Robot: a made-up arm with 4 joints.
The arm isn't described. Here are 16 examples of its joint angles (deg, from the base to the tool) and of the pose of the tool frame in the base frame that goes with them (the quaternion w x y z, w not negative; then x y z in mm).
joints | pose
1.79 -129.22 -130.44 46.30 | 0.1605 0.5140 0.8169 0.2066 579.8 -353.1 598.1
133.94 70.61 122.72 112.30 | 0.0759 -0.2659 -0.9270 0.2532 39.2 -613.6 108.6
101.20 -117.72 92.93 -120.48 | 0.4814 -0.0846 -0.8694 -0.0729 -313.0 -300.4 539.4
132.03 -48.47 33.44 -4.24 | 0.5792 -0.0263 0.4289 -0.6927 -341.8 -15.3 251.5
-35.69 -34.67 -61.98 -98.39 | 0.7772 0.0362 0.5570 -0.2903 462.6 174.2 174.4
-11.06 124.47 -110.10 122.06 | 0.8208 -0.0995 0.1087 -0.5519 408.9 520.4 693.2
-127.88 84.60 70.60 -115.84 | 0.3364 0.3049 -0.0707 -0.8882 -492.2 87.4 394.7
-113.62 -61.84 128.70 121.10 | 0.1595 -0.3888 -0.4197 -0.8045 259.5 565.3 270.6
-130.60 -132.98 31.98 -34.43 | 0.2635 -0.6878 -0.6463 0.1997 -81.2 299.9 607.6
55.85 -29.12 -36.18 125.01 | 0.3484 -0.7321 -0.5764 -0.1018 96.9 -427.2 -62.8
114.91 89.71 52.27 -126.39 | 0.8987 0.3644 0.2244 -0.0959 154.3 -508.5 443.1
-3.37 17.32 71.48 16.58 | 0.7647 0.2101 -0.1966 0.5765 301.8 -29.6 14.6
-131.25 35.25 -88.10 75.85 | 0.8744 0.1350 -0.3198 0.3391 -619.5 91.0 98.9
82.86 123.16 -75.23 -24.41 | 0.1008 0.9565 -0.0381 -0.2712 242.3 -416.5 656.3
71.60 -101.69 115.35 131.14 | 0.9471 0.2336 -0.2134 0.0545 -291.4 -501.1 594.4
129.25 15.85 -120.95 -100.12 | 0.3580 -0.7096 0.4431 0.4148 -263.4 -390.2 114.2
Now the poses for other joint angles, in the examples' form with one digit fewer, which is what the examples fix.
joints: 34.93 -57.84 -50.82 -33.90
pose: 0.633 -0.285 0.123 -0.709 243 -331 167
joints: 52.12 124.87 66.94 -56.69
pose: 0.767 0.367 -0.455 0.266 423 -91 481
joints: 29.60 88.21 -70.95 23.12
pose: 0.499 0.527 0.149 -0.672 556 138 566
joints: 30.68 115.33 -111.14 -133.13
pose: 0.431 -0.720 -0.378 -0.391 588 88 460
